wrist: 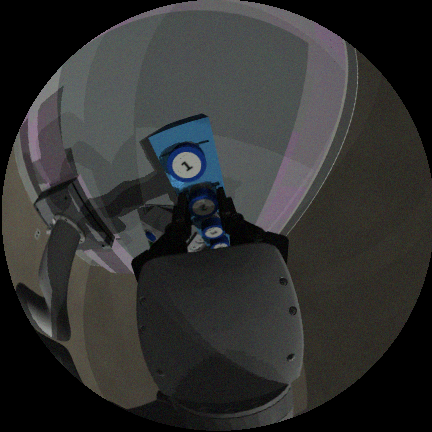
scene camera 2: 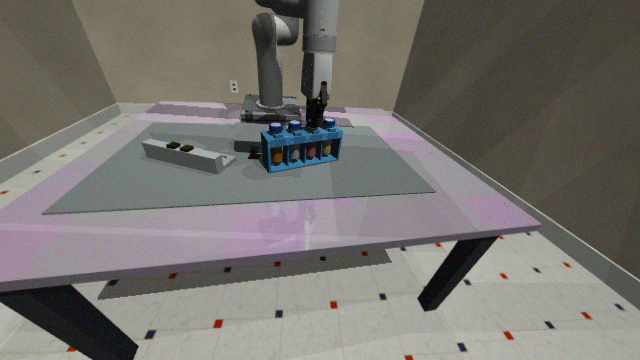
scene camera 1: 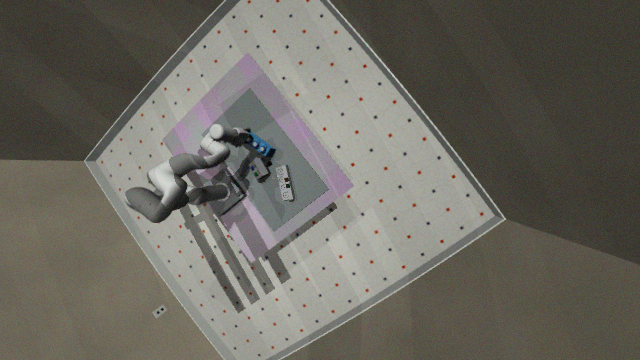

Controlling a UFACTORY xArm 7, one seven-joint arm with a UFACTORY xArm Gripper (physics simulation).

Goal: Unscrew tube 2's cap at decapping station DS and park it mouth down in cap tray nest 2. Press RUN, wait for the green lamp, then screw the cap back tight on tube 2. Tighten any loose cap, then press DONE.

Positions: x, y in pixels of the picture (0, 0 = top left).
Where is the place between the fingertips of my gripper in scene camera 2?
313, 124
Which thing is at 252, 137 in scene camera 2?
A grey button box.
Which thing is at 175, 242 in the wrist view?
My gripper.
